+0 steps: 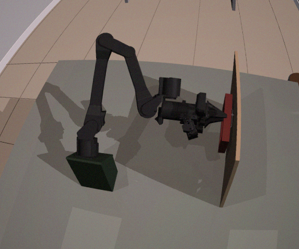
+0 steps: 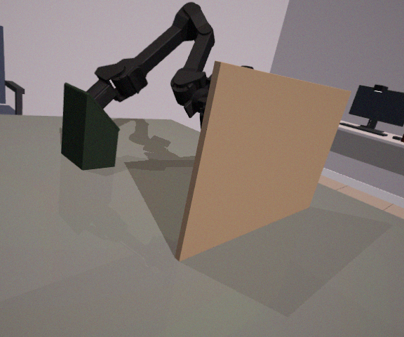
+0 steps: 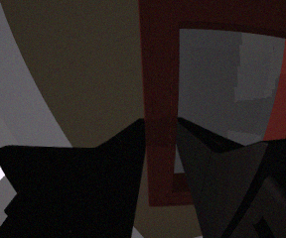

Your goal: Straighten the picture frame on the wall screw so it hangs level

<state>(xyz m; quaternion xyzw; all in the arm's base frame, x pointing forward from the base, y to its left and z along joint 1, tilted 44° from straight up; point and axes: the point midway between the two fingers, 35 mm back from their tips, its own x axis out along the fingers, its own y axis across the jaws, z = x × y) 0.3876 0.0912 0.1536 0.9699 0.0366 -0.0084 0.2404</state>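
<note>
Now: gripper tip 5 cm above the red picture frame, 2 cm to the right of it and 1 cm short of it. From my gripper tip the other things lie so: tan wall board: 6 cm below, 2 cm to the left, 2 cm ahead.
</note>
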